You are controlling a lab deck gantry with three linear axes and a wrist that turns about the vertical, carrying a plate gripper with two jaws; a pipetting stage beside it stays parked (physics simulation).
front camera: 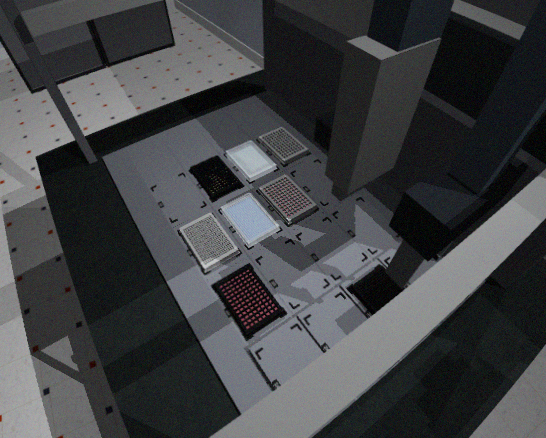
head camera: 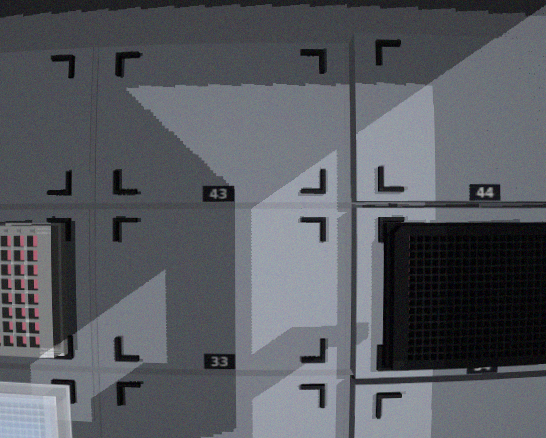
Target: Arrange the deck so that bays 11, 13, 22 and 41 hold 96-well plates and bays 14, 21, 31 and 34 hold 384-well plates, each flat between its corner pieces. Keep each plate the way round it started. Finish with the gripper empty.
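Frame: origin at the robot's base, x ahead, y left, z up, level; metres.
Seen in the pictures: gripper, fingertip midpoint: (front camera: 412,264); robot's base, origin of the base link: (front camera: 152,188).
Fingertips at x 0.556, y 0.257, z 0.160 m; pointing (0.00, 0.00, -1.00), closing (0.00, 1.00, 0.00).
Offsets run from my fingertips to a thing's top centre. "spot": to the spot under its first point.
A black plate with dense dark wells {0.000 m ahead, 0.000 m left, 0.131 m down} (front camera: 374,290) (head camera: 475,297) lies in bay 34, its visible corners lined up with the corner pieces. A black plate with pink wells {0.164 m back, 0.214 m right, 0.145 m down} (front camera: 248,300) is in bay 13. A white dense-well plate {0.328 m back, 0.214 m right, 0.145 m down} (front camera: 209,241) is in bay 12, a pale blue plate {0.328 m back, 0.107 m right, 0.145 m down} (front camera: 250,219) (head camera: 30,415) in bay 22, and a grey plate with pink wells {0.328 m back, 0.000 m left, 0.145 m down} (front camera: 287,198) (head camera: 25,290) in bay 32. A black plate {0.492 m back, 0.107 m right, 0.145 m down} (front camera: 216,177) is in bay 21, a whitish plate {0.492 m back, 0.000 m left, 0.145 m down} (front camera: 251,160) in bay 31, a grey plate {0.492 m back, 0.107 m left, 0.145 m down} (front camera: 283,145) in bay 41. My gripper's jaws cannot be made out.
A dark gantry block (front camera: 420,220) hangs behind the bay 34 plate, and a taupe column (front camera: 375,115) hangs left of it. A pale front rail (front camera: 380,330) crosses the front view and hides the near right deck. Bay labels 43 {spot: 0.164 m back, 0.061 m left, 0.160 m down} (head camera: 218,193), 44 (head camera: 484,192) and 33 {spot: 0.164 m back, 0.046 m right, 0.160 m down} (head camera: 219,361) show.
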